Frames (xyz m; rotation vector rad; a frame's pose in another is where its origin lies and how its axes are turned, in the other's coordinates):
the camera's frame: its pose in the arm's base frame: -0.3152 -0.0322 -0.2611 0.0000 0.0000 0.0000
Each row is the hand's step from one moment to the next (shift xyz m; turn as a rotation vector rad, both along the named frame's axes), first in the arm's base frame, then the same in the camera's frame.
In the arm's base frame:
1: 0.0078 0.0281 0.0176 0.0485 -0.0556 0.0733
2: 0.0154 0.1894 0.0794 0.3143 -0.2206 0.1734
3: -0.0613 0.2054 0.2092 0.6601 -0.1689 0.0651
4: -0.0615 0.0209 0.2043 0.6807 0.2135 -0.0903
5: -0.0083 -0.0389 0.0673 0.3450 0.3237 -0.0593
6: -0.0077 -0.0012 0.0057 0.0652 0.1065 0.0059
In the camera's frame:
1: 0.0078 0.0281 0.0176 0.0485 -0.0556 0.0733
2: 0.0154 0.1894 0.0794 0.3143 -0.2206 0.1734
3: -0.0613 0.2054 0.2092 0.6601 -0.1689 0.0651
4: -0.0615 0.0209 0.2043 0.6807 0.2135 -0.0903
5: -0.0083 -0.0389 0.0673 0.3450 0.3237 -0.0593
6: -0.0077 -0.0012 0.0057 0.0652 0.1065 0.0059

